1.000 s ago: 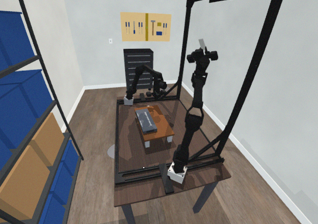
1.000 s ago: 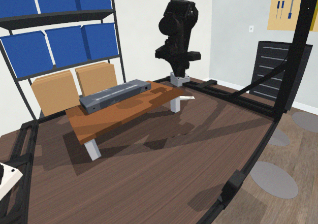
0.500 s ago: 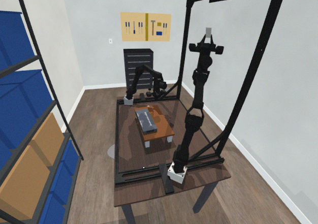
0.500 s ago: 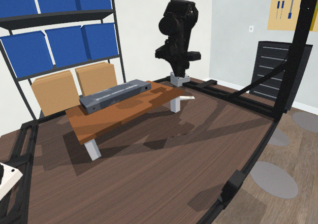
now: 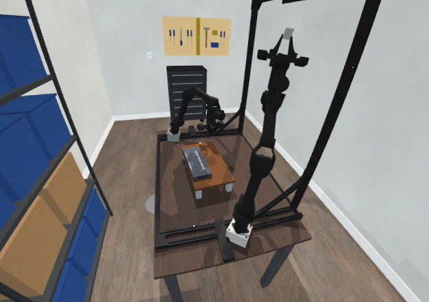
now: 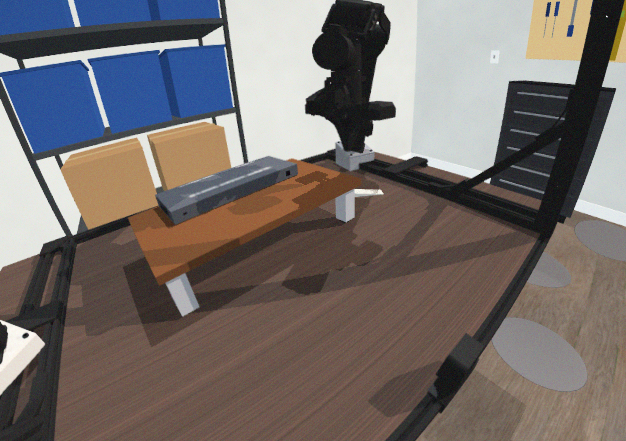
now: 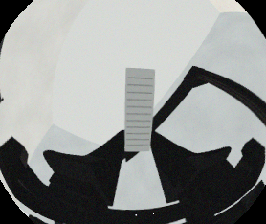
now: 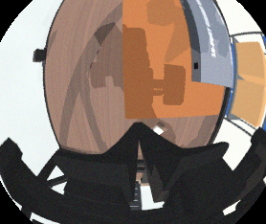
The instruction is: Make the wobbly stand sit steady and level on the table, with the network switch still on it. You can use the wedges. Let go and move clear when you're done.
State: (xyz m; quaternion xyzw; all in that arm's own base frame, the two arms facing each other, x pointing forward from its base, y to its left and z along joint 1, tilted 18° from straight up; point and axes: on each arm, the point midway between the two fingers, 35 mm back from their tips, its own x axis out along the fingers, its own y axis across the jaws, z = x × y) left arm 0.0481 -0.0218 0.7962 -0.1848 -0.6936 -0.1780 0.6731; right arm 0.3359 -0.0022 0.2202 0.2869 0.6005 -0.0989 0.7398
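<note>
The white wedge lies 4 cm above my left hand, 1 cm to the left of it and 1 cm ahead of it. Round my left hand: grey network switch 69 cm below, 29 cm to the right, 24 cm ahead; then stand 75 cm below, 28 cm to the right, 18 cm ahead.
</note>
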